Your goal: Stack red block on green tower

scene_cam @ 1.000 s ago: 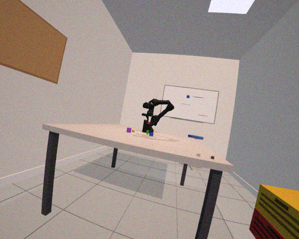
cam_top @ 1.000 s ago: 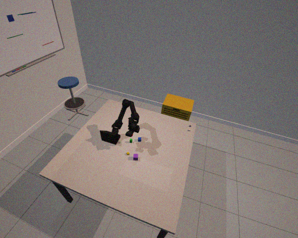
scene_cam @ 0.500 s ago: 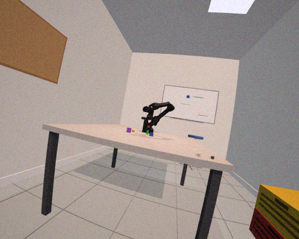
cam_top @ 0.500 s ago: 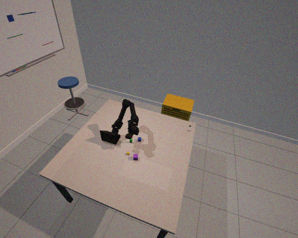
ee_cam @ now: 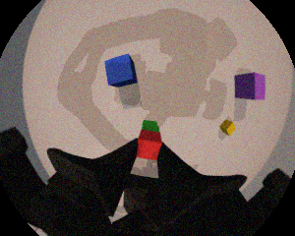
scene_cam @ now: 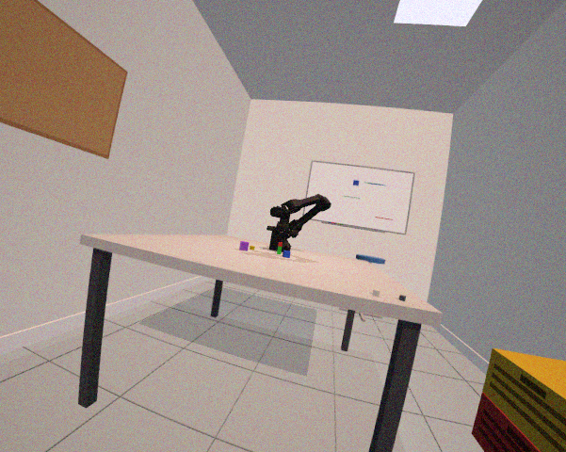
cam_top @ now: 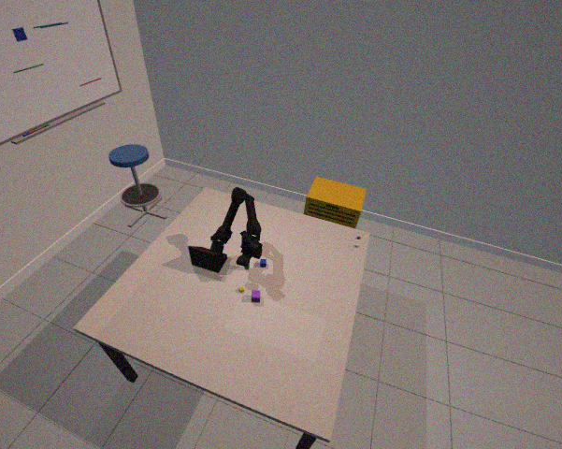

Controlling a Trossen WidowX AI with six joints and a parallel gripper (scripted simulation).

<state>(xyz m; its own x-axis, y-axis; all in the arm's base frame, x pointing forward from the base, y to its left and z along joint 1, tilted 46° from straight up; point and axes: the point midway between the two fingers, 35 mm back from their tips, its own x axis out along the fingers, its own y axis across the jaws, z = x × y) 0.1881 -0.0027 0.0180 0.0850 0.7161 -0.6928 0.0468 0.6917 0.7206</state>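
My gripper tip is now right at the red block. The rest, counted from my gripper tip: small yellow cube (160 mm to the right, 50 mm below, 20 mm ahead); then purple cube (190 mm to the right, 110 mm ahead, 30 mm below); then blue cube (80 mm ahead, 50 mm to the left, 40 mm below).
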